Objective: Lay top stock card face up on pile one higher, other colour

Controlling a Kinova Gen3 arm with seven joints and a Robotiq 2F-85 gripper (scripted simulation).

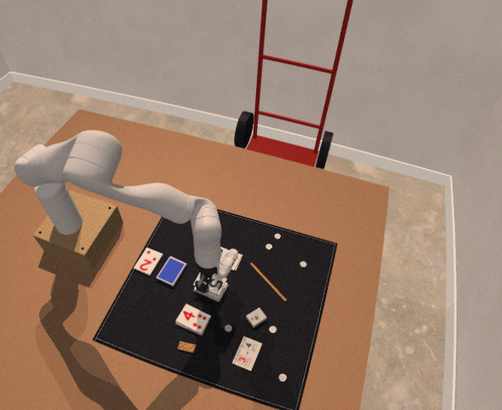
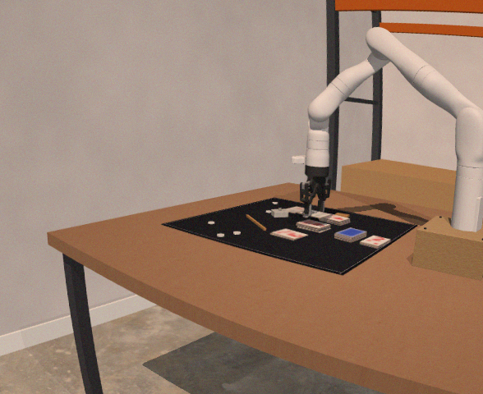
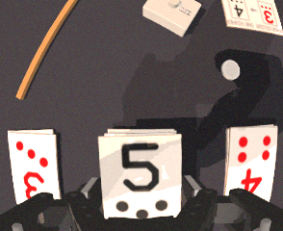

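The black mat is 4 cm ahead of my hand, 2 cm to the left of it and 7 cm below it. The rest, counted from my hand: small grey block 17 cm ahead, 3 cm to the right, 4 cm below; then wooden stick 15 cm ahead, 10 cm to the left, 6 cm below; then printed reference card 20 cm ahead, 14 cm to the right, 6 cm below.
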